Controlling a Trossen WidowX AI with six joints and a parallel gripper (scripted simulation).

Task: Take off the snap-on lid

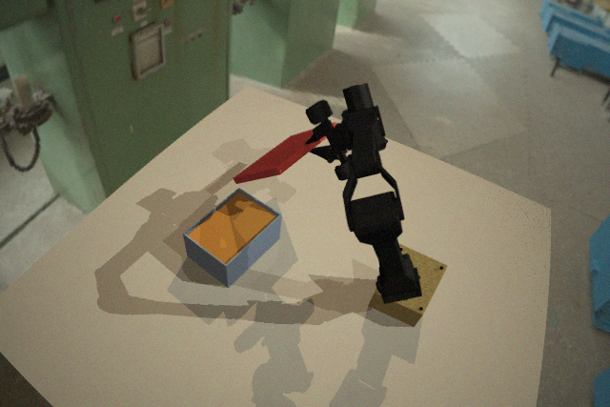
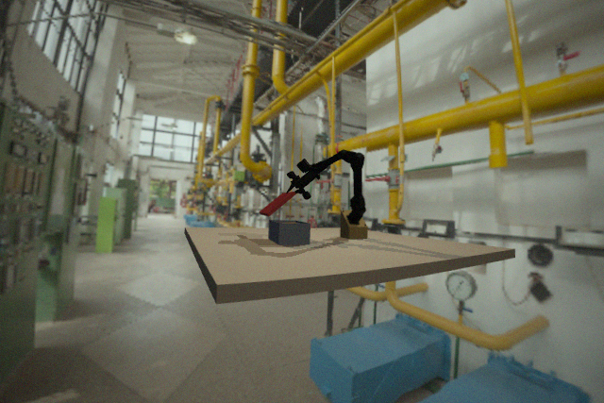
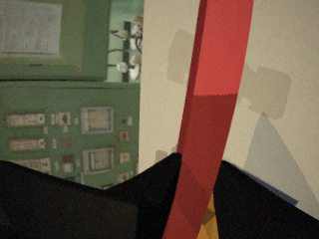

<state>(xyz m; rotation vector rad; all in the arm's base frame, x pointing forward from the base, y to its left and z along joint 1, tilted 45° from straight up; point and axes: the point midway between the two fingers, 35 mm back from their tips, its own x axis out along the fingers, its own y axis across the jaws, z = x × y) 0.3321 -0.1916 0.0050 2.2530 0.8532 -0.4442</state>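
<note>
The lid is 6 cm ahead of my gripper tip, 5 cm below it and 1 cm to the right of it. From my gripper tip the other things lie so: storage box (21 cm to the left, 19 cm below, 7 cm ahead).
</note>
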